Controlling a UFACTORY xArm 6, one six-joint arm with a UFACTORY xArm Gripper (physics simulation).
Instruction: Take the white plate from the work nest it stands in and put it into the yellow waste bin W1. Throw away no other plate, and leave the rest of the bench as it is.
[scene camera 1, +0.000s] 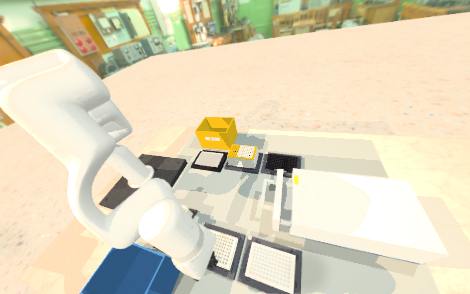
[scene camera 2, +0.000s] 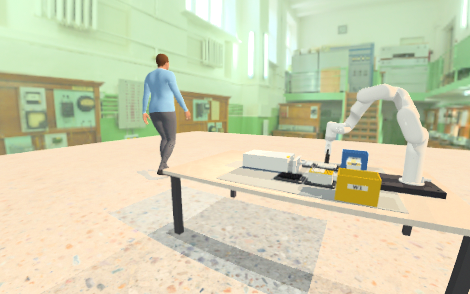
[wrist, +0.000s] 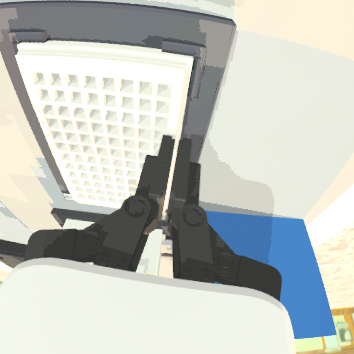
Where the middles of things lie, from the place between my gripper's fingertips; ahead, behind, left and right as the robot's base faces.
Labels:
My gripper is now 34 cm short of the white device (scene camera 1: 381, 216), 20 cm to the right of it and 3 cm below it.

